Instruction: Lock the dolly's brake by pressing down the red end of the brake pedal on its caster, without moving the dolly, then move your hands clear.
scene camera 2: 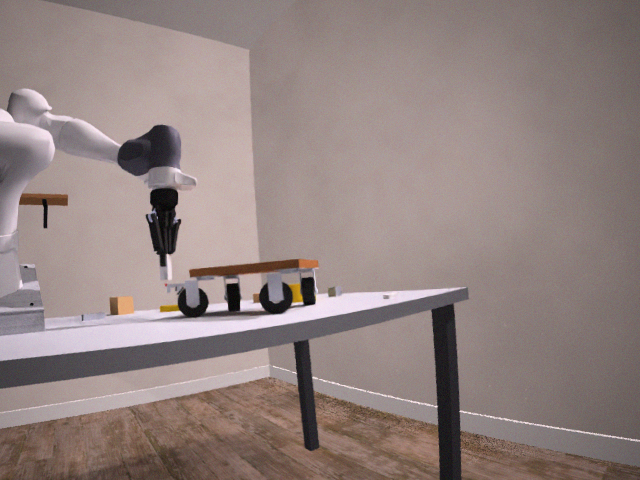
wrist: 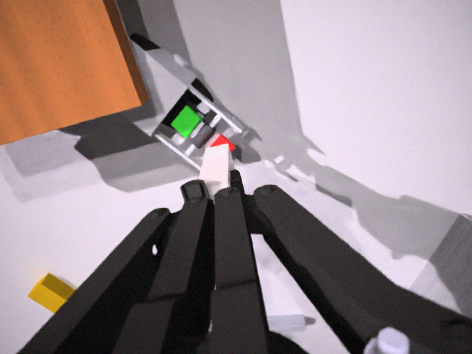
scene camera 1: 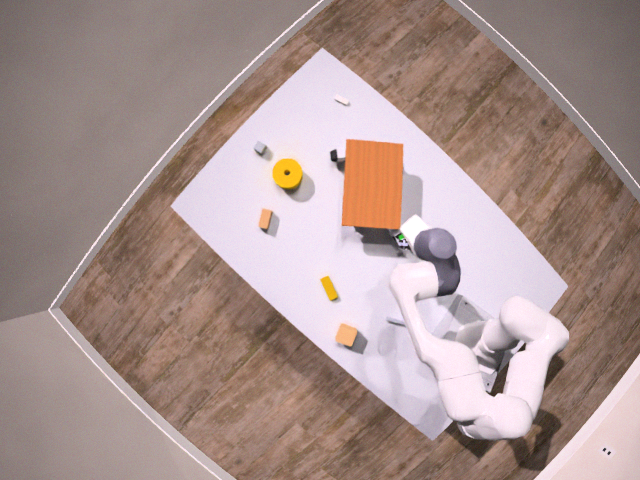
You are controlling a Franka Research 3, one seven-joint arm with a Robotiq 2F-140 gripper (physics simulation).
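There is a dolly here, which I see at point(scene camera 1: 372, 196), at point(scene camera 2: 276, 297) and, in the wrist view, at point(wrist: 69, 69). I also see a yellow block point(wrist: 50, 292). A yellow cylinder point(scene camera 1: 283, 166) is part of the scene too, though in the wrist view the cylinder is out of frame. My own gripper point(scene camera 2: 165, 279) is visible to me as well, and the wrist view has the gripper at point(wrist: 221, 163).
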